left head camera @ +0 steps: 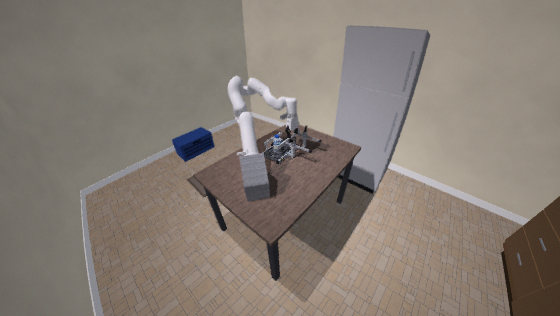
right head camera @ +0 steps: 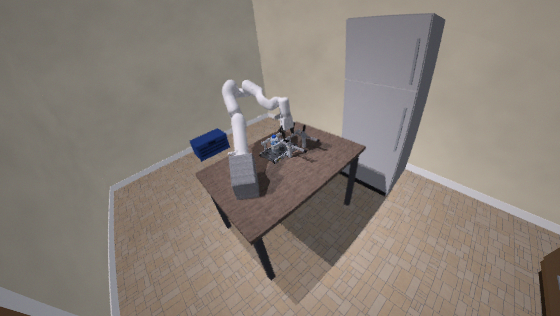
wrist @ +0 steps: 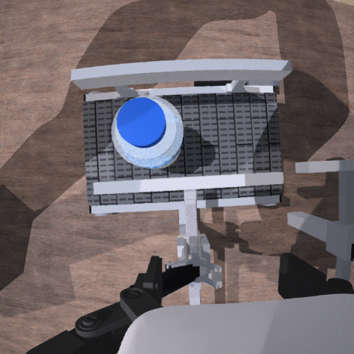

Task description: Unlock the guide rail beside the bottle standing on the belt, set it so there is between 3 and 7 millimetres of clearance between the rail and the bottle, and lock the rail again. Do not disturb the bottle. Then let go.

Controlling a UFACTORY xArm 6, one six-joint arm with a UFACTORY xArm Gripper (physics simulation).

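Pixels of known places: gripper, between the fingertips: point(left head camera: 292, 135) point(right head camera: 288, 135); arm's base, origin of its link: point(left head camera: 251, 157) point(right head camera: 242, 157).
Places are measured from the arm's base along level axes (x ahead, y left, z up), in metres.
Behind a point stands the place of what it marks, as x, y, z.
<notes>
The bottle point(left head camera: 277, 142) {0.311, 0.133, -0.068} point(right head camera: 274, 140) {0.320, 0.136, -0.054} point(wrist: 150, 132), with a blue cap, stands upright on the dark belt point(wrist: 230, 145). In the wrist view the near guide rail point(wrist: 150, 185) runs along the belt beside the bottle, with a narrow strip of belt visible between them; the exact clearance cannot be read. The rail's rod point(wrist: 191, 220) passes through a grey clamp with a black lever point(wrist: 184, 276) that points left. My gripper point(left head camera: 292, 132) {0.408, 0.064, -0.012} point(right head camera: 288, 131) {0.408, 0.064, -0.012} point(wrist: 221, 275) is open and empty above the clamp. Its left fingertip appears close to the lever's outer end; contact cannot be told.
A fixed-looking far rail point(wrist: 180, 71) runs along the belt's other side. A second rail-and-post assembly point(wrist: 339, 235) stands to the right, near my right finger in the wrist view. These stand on the wooden table point(left head camera: 300, 190) {0.183, -0.279, -0.202} point(right head camera: 295, 185) {0.239, -0.257, -0.202}. A fridge point(left head camera: 380, 90) point(right head camera: 385, 90) stands beyond the table.
</notes>
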